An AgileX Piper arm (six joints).
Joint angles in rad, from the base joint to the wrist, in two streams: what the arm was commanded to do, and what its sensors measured. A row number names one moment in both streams.
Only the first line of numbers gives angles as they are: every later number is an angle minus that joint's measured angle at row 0.
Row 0, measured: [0.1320, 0.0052, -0.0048, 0.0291, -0.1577, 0.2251]
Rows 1 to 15, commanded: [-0.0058, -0.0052, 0.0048, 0.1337, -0.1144, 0.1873]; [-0.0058, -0.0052, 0.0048, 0.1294, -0.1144, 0.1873]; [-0.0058, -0.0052, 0.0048, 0.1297, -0.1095, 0.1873]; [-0.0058, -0.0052, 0.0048, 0.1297, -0.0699, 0.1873]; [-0.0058, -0.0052, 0.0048, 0.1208, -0.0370, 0.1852]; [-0.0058, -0.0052, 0.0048, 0.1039, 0.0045, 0.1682]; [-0.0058, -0.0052, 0.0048, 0.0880, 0.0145, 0.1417]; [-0.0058, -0.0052, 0.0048, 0.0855, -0.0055, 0.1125]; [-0.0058, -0.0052, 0.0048, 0.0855, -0.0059, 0.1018]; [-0.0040, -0.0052, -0.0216, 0.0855, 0.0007, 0.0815]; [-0.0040, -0.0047, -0.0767, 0.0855, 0.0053, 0.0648]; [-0.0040, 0.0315, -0.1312, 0.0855, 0.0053, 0.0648]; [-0.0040, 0.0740, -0.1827, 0.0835, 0.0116, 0.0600]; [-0.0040, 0.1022, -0.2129, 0.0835, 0.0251, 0.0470]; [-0.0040, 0.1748, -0.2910, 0.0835, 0.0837, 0.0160]
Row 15, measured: [0.0000, 0.0404, -0.1327, 0.0981, 0.0180, 0.0761]
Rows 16 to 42, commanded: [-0.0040, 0.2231, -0.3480, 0.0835, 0.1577, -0.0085]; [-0.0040, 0.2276, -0.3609, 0.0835, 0.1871, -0.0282]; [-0.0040, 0.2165, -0.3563, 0.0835, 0.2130, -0.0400]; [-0.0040, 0.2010, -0.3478, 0.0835, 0.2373, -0.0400]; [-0.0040, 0.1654, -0.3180, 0.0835, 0.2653, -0.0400]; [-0.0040, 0.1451, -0.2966, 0.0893, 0.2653, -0.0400]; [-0.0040, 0.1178, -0.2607, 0.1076, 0.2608, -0.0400]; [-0.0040, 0.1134, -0.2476, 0.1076, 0.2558, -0.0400]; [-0.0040, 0.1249, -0.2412, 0.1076, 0.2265, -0.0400]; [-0.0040, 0.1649, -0.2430, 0.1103, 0.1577, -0.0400]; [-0.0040, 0.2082, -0.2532, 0.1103, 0.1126, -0.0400]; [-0.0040, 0.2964, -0.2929, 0.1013, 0.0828, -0.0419]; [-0.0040, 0.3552, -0.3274, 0.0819, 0.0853, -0.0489]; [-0.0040, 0.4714, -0.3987, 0.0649, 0.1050, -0.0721]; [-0.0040, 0.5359, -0.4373, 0.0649, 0.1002, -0.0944]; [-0.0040, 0.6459, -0.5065, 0.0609, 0.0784, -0.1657]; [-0.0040, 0.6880, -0.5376, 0.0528, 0.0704, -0.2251]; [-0.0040, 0.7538, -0.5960, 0.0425, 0.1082, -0.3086]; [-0.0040, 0.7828, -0.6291, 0.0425, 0.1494, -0.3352]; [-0.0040, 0.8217, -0.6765, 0.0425, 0.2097, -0.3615]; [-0.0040, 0.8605, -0.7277, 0.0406, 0.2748, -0.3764]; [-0.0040, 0.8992, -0.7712, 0.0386, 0.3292, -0.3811]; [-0.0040, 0.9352, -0.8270, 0.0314, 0.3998, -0.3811]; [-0.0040, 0.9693, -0.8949, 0.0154, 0.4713, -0.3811]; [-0.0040, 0.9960, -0.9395, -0.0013, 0.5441, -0.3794]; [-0.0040, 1.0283, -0.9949, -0.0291, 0.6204, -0.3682]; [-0.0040, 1.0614, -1.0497, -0.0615, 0.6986, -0.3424]
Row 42, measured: [0.0000, 0.9561, -0.8759, 0.0241, 0.4301, -0.3627]
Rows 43 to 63, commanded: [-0.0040, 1.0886, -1.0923, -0.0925, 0.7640, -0.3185]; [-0.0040, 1.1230, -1.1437, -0.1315, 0.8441, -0.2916]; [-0.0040, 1.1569, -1.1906, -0.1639, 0.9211, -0.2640]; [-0.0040, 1.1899, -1.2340, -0.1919, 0.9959, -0.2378]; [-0.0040, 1.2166, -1.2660, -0.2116, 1.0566, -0.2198]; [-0.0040, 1.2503, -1.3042, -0.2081, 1.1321, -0.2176]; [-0.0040, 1.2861, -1.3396, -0.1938, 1.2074, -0.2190]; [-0.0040, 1.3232, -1.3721, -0.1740, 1.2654, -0.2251]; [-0.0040, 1.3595, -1.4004, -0.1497, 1.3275, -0.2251]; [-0.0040, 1.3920, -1.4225, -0.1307, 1.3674, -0.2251]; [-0.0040, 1.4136, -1.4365, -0.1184, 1.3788, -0.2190]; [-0.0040, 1.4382, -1.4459, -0.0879, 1.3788, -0.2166]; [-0.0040, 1.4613, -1.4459, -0.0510, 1.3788, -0.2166]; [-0.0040, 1.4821, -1.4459, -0.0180, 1.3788, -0.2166]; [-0.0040, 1.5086, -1.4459, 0.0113, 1.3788, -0.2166]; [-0.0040, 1.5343, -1.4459, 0.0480, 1.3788, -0.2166]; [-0.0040, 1.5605, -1.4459, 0.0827, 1.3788, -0.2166]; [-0.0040, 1.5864, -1.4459, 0.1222, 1.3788, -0.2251]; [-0.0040, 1.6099, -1.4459, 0.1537, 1.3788, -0.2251]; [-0.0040, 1.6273, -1.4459, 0.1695, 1.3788, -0.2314]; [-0.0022, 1.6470, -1.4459, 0.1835, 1.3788, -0.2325]
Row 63, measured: [0.0000, 1.5774, -1.4364, 0.0942, 1.3757, -0.2197]
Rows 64 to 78, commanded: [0.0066, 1.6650, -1.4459, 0.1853, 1.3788, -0.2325]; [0.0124, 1.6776, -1.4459, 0.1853, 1.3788, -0.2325]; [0.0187, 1.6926, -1.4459, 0.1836, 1.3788, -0.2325]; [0.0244, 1.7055, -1.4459, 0.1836, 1.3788, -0.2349]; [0.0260, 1.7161, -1.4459, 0.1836, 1.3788, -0.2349]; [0.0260, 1.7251, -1.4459, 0.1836, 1.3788, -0.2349]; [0.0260, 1.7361, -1.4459, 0.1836, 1.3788, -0.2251]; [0.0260, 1.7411, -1.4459, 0.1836, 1.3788, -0.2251]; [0.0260, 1.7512, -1.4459, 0.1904, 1.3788, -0.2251]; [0.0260, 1.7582, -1.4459, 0.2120, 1.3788, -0.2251]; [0.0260, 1.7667, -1.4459, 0.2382, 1.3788, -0.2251]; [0.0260, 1.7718, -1.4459, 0.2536, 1.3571, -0.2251]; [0.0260, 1.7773, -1.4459, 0.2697, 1.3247, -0.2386]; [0.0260, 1.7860, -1.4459, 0.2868, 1.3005, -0.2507]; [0.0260, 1.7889, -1.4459, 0.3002, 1.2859, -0.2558]
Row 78, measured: [0.0240, 1.7709, -1.4364, 0.2392, 1.3589, -0.2251]
